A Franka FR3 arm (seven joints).
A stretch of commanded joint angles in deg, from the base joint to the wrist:
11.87, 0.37, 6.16, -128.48, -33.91, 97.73, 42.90
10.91, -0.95, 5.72, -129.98, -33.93, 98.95, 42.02
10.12, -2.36, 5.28, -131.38, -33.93, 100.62, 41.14
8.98, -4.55, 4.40, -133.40, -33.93, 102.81, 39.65
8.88, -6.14, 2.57, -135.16, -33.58, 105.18, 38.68
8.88, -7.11, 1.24, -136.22, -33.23, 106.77, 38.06
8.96, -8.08, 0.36, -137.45, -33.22, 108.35, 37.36
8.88, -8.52, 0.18, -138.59, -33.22, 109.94, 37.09
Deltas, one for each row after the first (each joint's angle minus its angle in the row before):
-0.96, -1.32, -0.44, -1.50, -0.02, 1.22, -0.88
-0.79, -1.41, -0.44, -1.40, 0.00, 1.67, -0.88
-1.14, -2.19, -0.88, -2.02, 0.00, 2.19, -1.49
-0.10, -1.59, -1.83, -1.76, 0.35, 2.37, -0.97
0.00, -0.97, -1.33, -1.06, 0.35, 1.59, -0.62
0.08, -0.97, -0.88, -1.23, 0.01, 1.58, -0.70
-0.08, -0.44, -0.18, -1.14, 0.00, 1.59, -0.27

